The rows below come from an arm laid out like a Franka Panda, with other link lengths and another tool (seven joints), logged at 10 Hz.
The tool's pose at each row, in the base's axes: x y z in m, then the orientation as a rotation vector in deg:
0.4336 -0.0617 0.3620 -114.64 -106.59 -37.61
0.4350 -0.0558 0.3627 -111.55 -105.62 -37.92
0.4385 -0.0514 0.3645 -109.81 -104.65 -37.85
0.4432 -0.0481 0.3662 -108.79 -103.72 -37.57
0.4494 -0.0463 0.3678 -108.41 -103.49 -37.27
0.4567 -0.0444 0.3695 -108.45 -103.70 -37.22
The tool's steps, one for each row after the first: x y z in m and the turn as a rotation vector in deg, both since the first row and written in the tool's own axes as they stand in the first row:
0.0054 0.0009 0.0027 1.80 2.39 -0.42
0.0102 0.0041 0.0039 3.06 3.86 -0.36
0.0141 0.0086 0.0048 4.04 4.83 -0.05
0.0167 0.0147 0.0050 4.50 5.06 0.02
0.0195 0.0219 0.0054 4.45 4.91 -0.09

